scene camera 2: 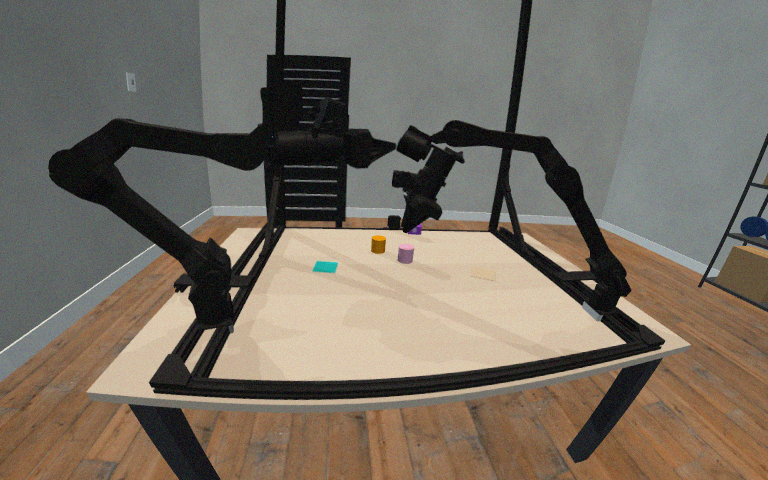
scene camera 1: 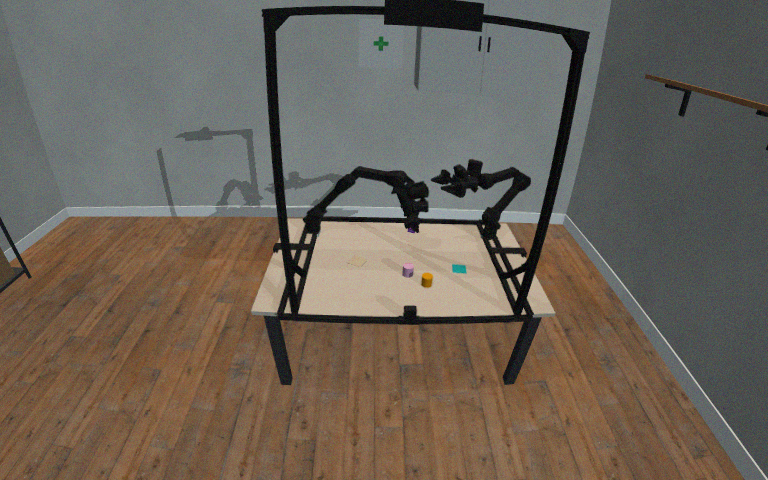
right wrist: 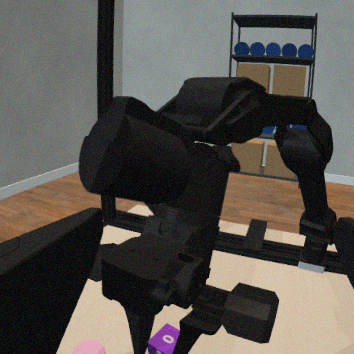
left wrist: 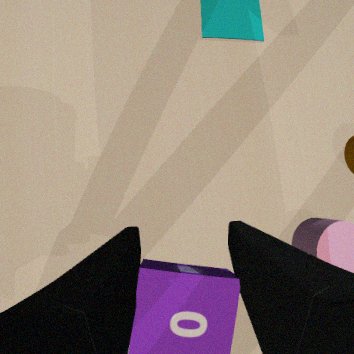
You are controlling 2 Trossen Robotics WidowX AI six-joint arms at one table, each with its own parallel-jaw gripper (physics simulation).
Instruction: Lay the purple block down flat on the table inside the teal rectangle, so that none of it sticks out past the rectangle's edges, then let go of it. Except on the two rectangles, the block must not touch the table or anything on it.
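Seen in the pictures: left gripper, fingertip midpoint: (scene camera 2: 403, 229) (scene camera 1: 417, 230) (left wrist: 183, 235); right gripper, fingertip midpoint: (scene camera 2: 384, 144) (scene camera 1: 435, 183) (right wrist: 222, 225); left arm's base, link origin: (scene camera 2: 600, 307) (scene camera 1: 312, 230) (right wrist: 312, 257); right arm's base, link origin: (scene camera 2: 215, 318) (scene camera 1: 489, 236).
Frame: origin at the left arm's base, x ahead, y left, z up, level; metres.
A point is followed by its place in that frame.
My left gripper (scene camera 1: 412, 228) {x 0.515, y -0.149, z 0.126 m} (scene camera 2: 411, 228) {x 0.515, y -0.149, z 0.126 m} (left wrist: 183, 235) {x 0.515, y -0.149, z 0.126 m} is shut on the purple block (scene camera 1: 412, 230) {x 0.491, y -0.164, z 0.133 m} (scene camera 2: 416, 230) {x 0.487, y -0.130, z 0.132 m} (left wrist: 186, 309) {x 0.493, y -0.148, z 0.140 m} (right wrist: 164, 340) {x 0.492, y -0.150, z 0.140 m}, which bears a white "0". It holds the block in the air, well above the table's middle. The teal rectangle (scene camera 1: 458, 269) {x 0.709, y -0.219, z -0.018 m} (scene camera 2: 325, 267) {x 0.713, y -0.209, z -0.018 m} (left wrist: 232, 19) {x 0.704, y -0.214, z -0.018 m} lies flat on the table, some way off from the block. In the left wrist view it is at the top edge, ahead of the fingers. My right gripper (scene camera 1: 435, 180) {x 0.578, y -0.081, z 0.325 m} (scene camera 2: 392, 145) {x 0.578, y -0.081, z 0.325 m} is open and empty, held high above the table and pointing towards the left arm.
A pink cylinder (scene camera 1: 408, 270) {x 0.484, y -0.302, z 0.018 m} (scene camera 2: 405, 253) {x 0.487, y -0.256, z 0.015 m} (left wrist: 330, 242) {x 0.489, y -0.269, z 0.027 m} (right wrist: 89, 347) {x 0.476, y -0.283, z 0.026 m} and an orange cylinder (scene camera 1: 427, 279) {x 0.563, y -0.361, z 0.022 m} (scene camera 2: 378, 244) {x 0.565, y -0.318, z 0.013 m} (left wrist: 350, 151) {x 0.566, y -0.318, z -0.008 m} stand between the block and the teal rectangle. A pale tan rectangle (scene camera 1: 358, 261) {x 0.261, y -0.212, z -0.018 m} (scene camera 2: 483, 273) {x 0.255, y -0.208, z -0.018 m} lies on the other side. A black frame (scene camera 1: 273, 143) {x 0.067, y -0.601, z 0.642 m} surrounds the table.
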